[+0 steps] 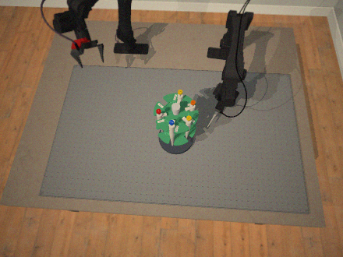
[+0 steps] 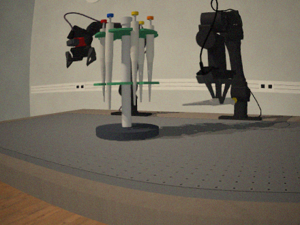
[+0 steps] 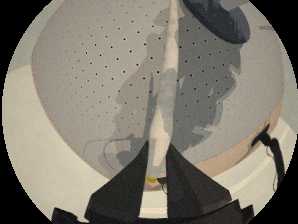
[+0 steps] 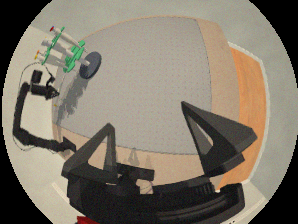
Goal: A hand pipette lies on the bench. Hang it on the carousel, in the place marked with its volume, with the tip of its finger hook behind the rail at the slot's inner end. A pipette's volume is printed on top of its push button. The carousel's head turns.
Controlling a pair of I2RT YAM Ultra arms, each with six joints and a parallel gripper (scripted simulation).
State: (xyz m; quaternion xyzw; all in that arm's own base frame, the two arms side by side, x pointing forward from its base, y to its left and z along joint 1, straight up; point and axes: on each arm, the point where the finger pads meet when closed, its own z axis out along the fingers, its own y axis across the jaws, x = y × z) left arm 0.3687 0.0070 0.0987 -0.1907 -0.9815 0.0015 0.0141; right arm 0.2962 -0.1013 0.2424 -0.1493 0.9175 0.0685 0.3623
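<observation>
Now: left hand 3 cm short of the pipette and 1 cm above it.
</observation>
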